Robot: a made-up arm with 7 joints.
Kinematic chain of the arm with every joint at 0, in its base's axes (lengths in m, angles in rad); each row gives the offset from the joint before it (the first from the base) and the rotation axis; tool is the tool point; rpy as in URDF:
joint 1: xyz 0 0 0.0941 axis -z
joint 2: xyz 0 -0.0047 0.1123 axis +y
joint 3: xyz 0 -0.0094 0.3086 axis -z
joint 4: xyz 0 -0.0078 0.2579 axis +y
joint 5: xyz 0 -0.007 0.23 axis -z
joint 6: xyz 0 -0.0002 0.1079 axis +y
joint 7: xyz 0 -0.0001 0.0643 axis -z
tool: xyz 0 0 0 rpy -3.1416 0 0
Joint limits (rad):
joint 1: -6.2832..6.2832
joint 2: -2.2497..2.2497
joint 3: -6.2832..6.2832
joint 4: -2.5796..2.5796
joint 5: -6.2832..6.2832
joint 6: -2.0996..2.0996
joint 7: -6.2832..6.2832
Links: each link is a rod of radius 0.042 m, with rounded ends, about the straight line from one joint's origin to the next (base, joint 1, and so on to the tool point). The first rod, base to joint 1, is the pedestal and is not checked.
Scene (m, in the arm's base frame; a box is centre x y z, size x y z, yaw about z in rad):
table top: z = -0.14
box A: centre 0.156 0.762 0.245 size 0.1 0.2 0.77 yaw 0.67
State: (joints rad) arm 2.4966 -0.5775 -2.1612 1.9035 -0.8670 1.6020 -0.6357
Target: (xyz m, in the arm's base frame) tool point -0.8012 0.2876 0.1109
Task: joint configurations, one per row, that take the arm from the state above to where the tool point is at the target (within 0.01 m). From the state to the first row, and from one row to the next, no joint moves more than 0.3 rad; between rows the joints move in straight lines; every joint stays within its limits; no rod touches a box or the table.
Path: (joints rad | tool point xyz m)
1: 2.2612 -0.7329 -2.3036 1.8820 -0.9311 1.7006 -0.7410 | 0.4347 0.2339 0.3722
2: 2.0259 -0.8883 -2.4460 1.8604 -0.9953 1.7991 -0.8463 | 0.3552 0.3861 0.2873
3: 1.7905 -1.0438 -2.5884 1.8389 -1.0594 1.8977 -0.9516 | 0.2227 0.4928 0.1980
4: 1.5552 -1.1992 -2.7308 1.8174 -1.1235 1.9963 -1.0569 | 0.0609 0.5388 0.1088
5: 1.3098 -1.2336 -2.7619 1.6004 -1.1192 1.8426 -0.9727 | -0.0914 0.5999 0.0872
6: 1.0644 -1.2680 -2.7930 1.3835 -1.1149 1.6889 -0.8884 | -0.2734 0.6140 0.0756
7: 0.8190 -1.3024 -2.8241 1.1665 -1.1105 1.5352 -0.8042 | -0.4679 0.5686 0.0754
8: 0.5736 -1.3367 -2.8552 0.9496 -1.1062 1.3815 -0.7199 | -0.6520 0.4583 0.0872
9: 0.3282 -1.3711 -2.8863 0.7327 -1.1019 1.2278 -0.6357 | -0.8012 0.2876 0.1109

